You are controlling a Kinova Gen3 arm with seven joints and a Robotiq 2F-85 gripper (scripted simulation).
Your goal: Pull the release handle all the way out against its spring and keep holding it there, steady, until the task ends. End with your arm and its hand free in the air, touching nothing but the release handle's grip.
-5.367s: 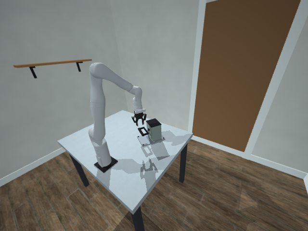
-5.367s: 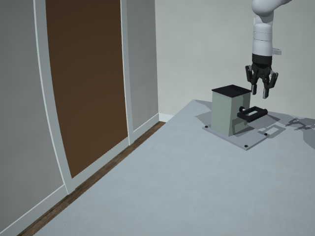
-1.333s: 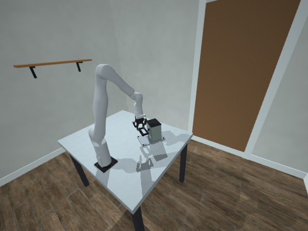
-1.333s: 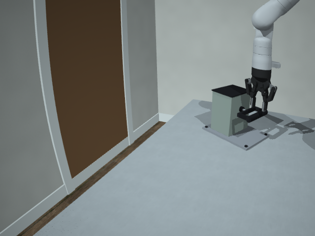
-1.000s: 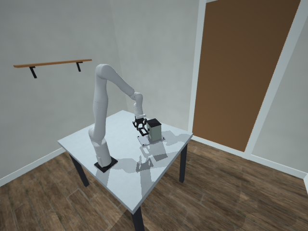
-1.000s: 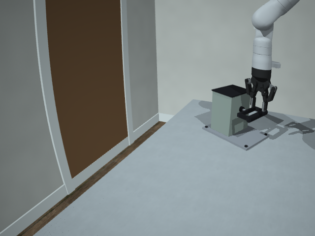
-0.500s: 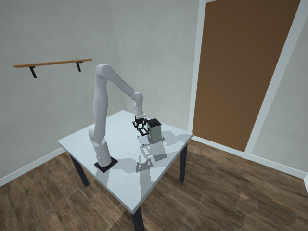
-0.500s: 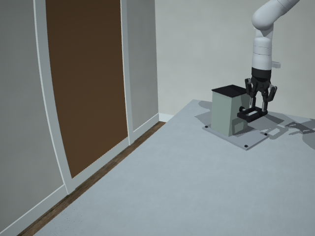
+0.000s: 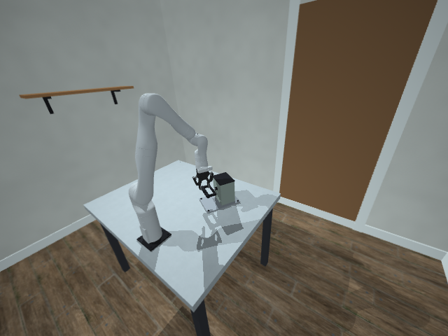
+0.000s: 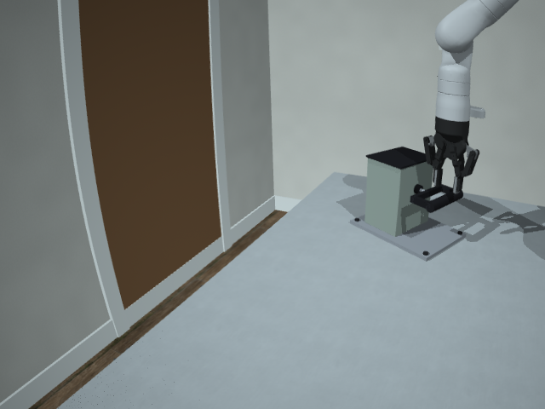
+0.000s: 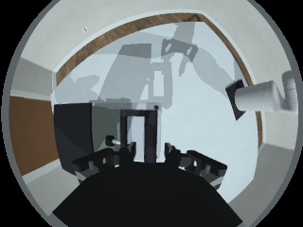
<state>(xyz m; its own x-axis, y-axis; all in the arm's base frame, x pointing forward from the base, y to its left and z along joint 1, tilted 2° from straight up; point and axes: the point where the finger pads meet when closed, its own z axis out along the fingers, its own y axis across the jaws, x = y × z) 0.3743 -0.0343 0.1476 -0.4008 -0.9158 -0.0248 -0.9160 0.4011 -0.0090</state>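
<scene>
Right now the grey bolted base plate is 9 cm ahead of my hand, 4 cm to the right of it and 14 cm below it.
</scene>
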